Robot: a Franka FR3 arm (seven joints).
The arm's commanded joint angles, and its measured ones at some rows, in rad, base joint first. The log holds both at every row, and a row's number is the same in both.
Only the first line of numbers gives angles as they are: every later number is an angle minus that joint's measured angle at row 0.
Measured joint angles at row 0:
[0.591 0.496 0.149 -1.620 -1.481 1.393 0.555]
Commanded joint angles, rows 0 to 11:
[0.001 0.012 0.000 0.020 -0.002 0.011 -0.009]
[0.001 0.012 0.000 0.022 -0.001 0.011 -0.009]
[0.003 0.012 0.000 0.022 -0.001 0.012 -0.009]
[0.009 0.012 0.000 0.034 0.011 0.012 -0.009]
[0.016 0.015 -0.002 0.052 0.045 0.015 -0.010]
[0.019 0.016 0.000 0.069 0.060 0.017 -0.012]
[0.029 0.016 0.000 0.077 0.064 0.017 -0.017]
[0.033 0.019 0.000 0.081 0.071 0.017 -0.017]
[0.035 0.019 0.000 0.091 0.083 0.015 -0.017]
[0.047 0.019 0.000 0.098 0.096 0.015 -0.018]
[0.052 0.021 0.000 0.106 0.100 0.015 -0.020]
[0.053 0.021 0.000 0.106 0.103 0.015 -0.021]
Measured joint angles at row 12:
[0.041 0.001 0.003 0.063 0.069 0.009 -0.002]
